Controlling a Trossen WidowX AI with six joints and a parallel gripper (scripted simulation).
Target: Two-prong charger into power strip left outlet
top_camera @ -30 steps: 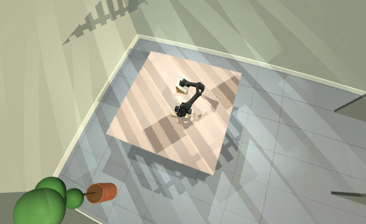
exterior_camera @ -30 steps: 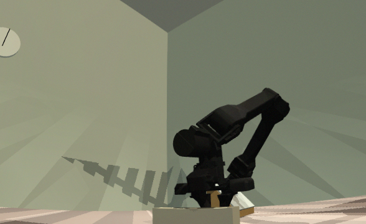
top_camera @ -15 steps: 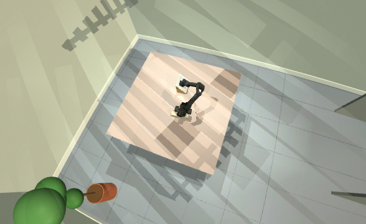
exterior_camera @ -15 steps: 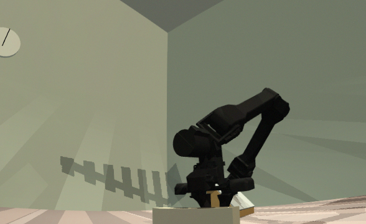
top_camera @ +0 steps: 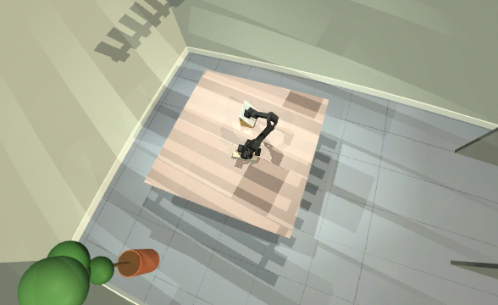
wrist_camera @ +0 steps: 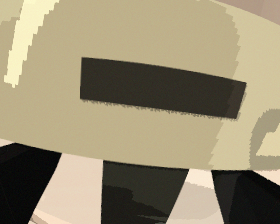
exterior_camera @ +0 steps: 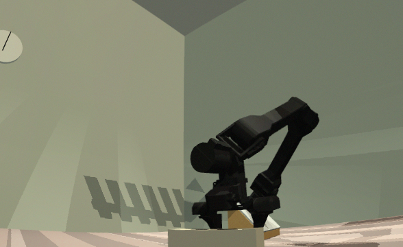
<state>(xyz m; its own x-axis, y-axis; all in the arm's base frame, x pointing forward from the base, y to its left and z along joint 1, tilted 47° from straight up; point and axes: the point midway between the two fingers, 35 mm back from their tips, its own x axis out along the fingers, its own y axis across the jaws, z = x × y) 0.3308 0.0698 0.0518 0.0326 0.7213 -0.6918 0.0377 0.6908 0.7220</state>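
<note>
The black two-prong charger is 20 mm ahead of my gripper tip and 10 mm above it.
</note>
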